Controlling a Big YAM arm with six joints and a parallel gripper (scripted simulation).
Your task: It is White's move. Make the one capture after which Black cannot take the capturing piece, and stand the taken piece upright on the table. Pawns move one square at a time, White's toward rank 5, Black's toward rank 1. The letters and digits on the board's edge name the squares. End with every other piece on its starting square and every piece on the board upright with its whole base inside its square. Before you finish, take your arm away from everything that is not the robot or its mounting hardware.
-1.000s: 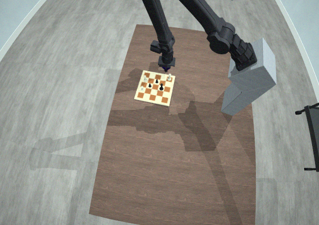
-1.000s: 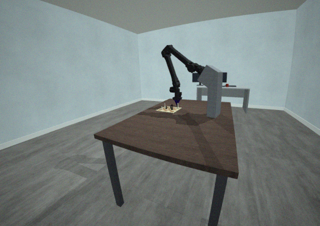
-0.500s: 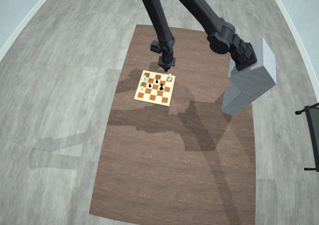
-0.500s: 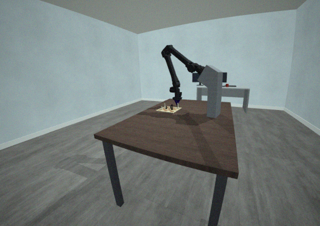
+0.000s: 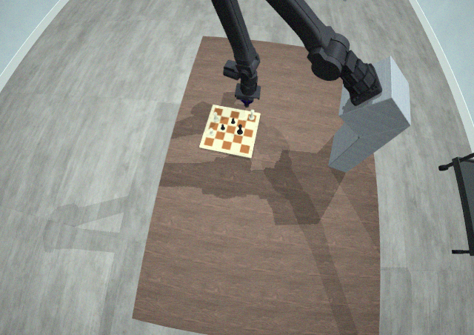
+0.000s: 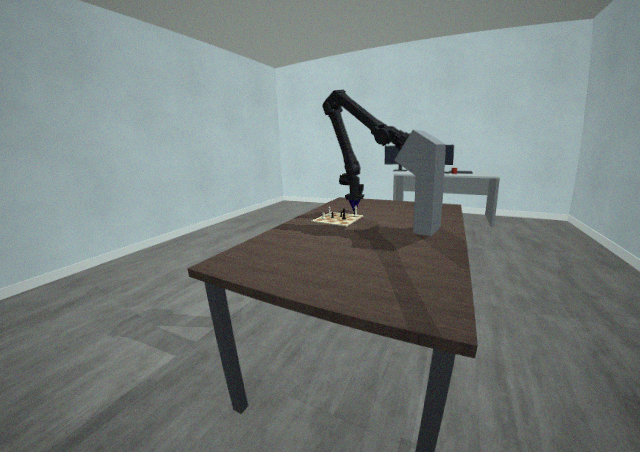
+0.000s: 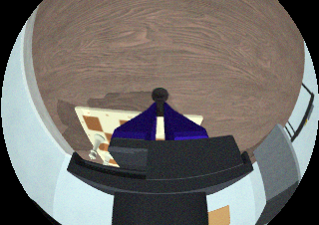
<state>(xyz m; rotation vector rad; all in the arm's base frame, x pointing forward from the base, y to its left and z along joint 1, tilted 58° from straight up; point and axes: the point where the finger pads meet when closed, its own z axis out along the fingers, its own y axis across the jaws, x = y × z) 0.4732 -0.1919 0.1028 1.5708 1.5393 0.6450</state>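
Right now the chessboard is 80 mm ahead of my hand, 120 mm to the left of it and 20 mm below it.
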